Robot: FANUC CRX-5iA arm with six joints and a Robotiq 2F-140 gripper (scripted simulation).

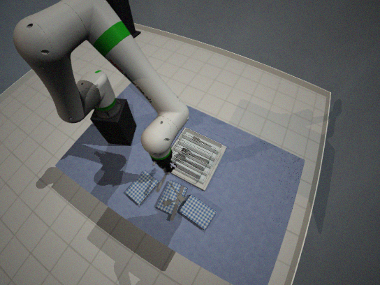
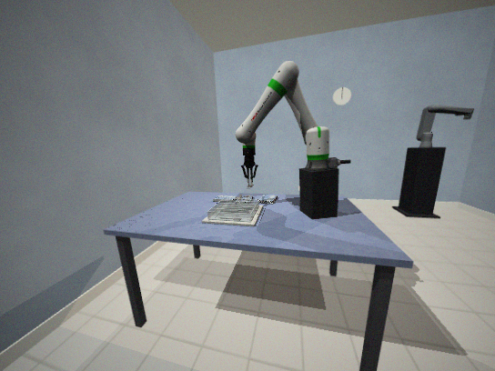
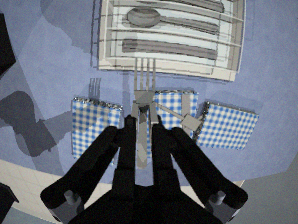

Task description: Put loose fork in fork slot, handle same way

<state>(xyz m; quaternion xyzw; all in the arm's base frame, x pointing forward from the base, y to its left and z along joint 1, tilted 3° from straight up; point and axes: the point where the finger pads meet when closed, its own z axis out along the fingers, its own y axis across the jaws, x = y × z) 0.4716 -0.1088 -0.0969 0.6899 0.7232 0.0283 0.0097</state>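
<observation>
Right now my hand is 21 cm to the right of the white cutlery tray, 13 cm above it and 6 cm short of it.
</observation>
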